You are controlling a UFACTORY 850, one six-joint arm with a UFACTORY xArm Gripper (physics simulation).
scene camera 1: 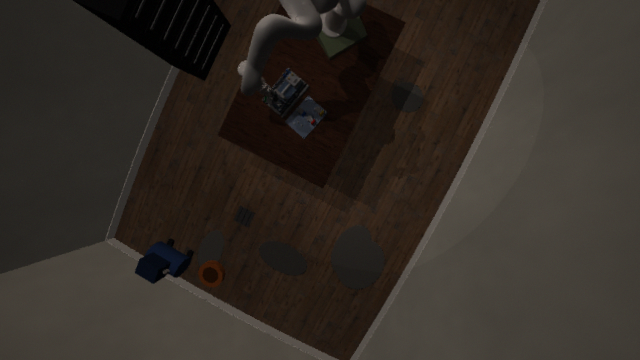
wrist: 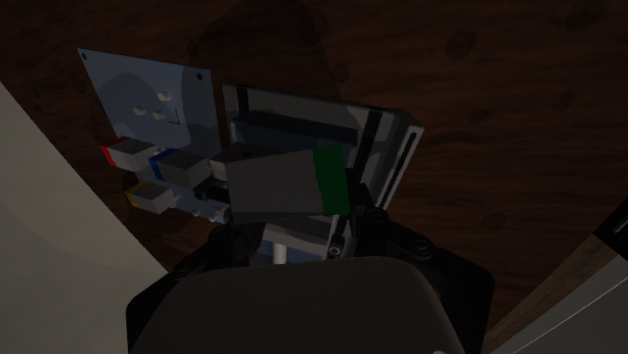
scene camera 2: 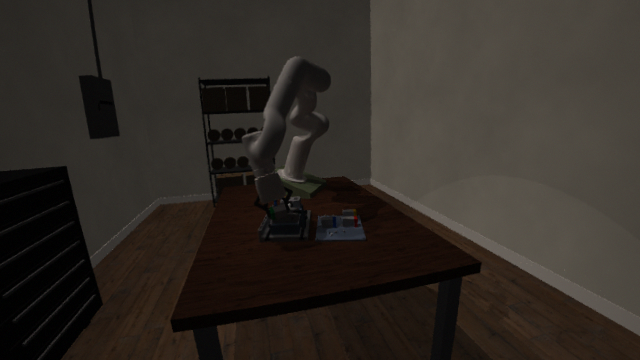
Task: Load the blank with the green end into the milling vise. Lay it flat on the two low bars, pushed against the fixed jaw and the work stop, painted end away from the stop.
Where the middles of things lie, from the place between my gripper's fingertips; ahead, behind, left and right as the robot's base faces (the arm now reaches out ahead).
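Labels:
Green-ended blank (wrist: 312,182): 2 cm above my hand, 2 cm ahead, 1 cm to the right. Blue tray (scene camera 2: 351,233): 25 cm to the left of my hand, 8 cm below, 1 cm ahead. Grey ledge (wrist: 353,115): 9 cm behind my hand, 8 cm below, 4 cm to the left. Red-ended blank (wrist: 127,153): 29 cm to the left of my hand, 6 cm below, 2 cm ahead.

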